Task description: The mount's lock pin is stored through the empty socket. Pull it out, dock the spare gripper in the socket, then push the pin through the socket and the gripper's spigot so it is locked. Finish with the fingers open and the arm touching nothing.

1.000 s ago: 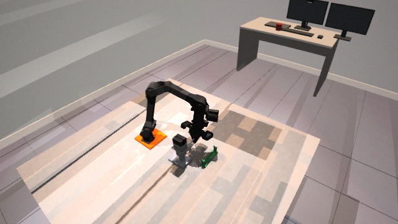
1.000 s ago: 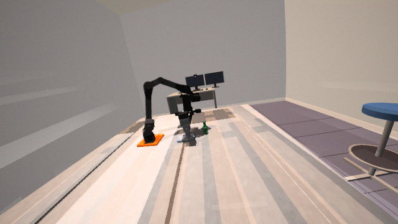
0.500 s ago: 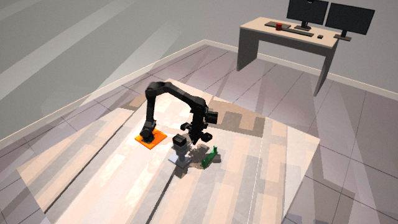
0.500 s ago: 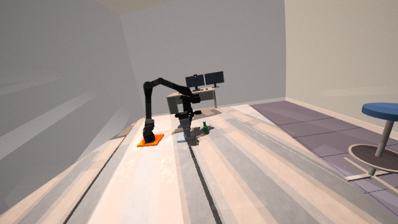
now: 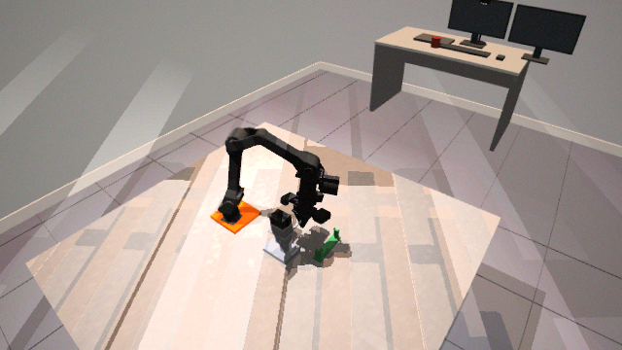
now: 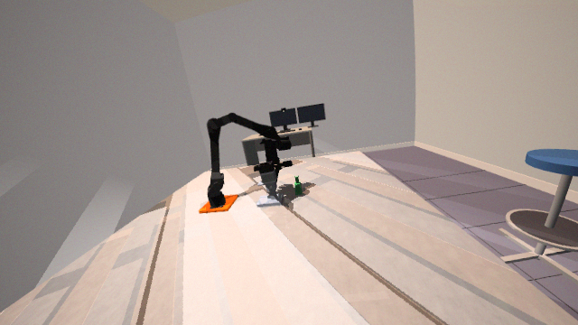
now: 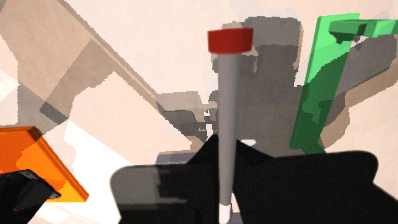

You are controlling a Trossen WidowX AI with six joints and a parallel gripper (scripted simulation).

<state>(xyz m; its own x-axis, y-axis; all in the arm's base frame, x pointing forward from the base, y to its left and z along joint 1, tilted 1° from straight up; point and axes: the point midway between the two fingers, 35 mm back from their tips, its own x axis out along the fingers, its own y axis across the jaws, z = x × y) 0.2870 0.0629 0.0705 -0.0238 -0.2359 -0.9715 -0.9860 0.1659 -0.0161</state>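
Now: the grey mount 30 mm behind my gripper tip and 90 mm to the right of it. The rest, counted from my gripper tip: spare gripper (20 mm behind, 100 mm to the right, 80 mm above); green rack (110 mm ahead, 10 mm to the right, 20 mm below).
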